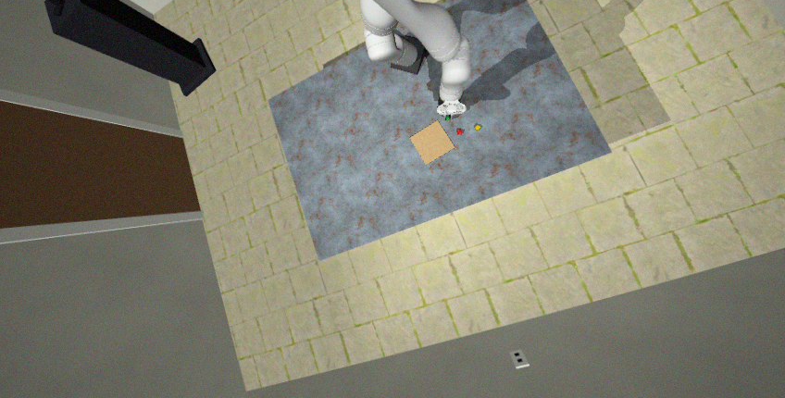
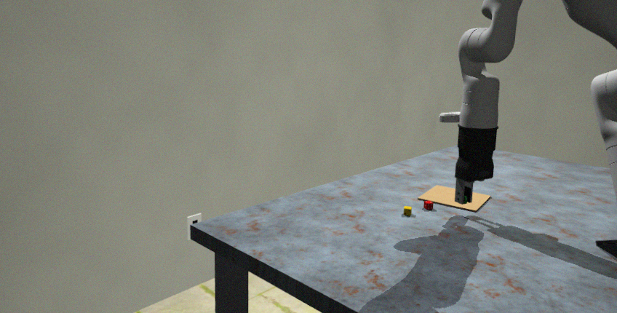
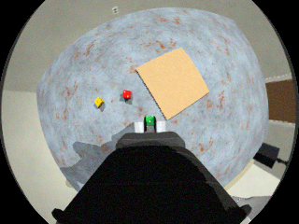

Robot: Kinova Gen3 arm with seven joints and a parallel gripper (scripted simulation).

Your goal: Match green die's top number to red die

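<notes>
Right now my hand is 11 cm to the left of the tan mat, 5 cm short of it and 4 cm above it. Also, from my hand: red die: 7 cm ahead, 4 cm below, 1 cm to the left; then yellow die: 10 cm ahead, 8 cm to the left, 4 cm below; then green die: 1 cm below.
</notes>
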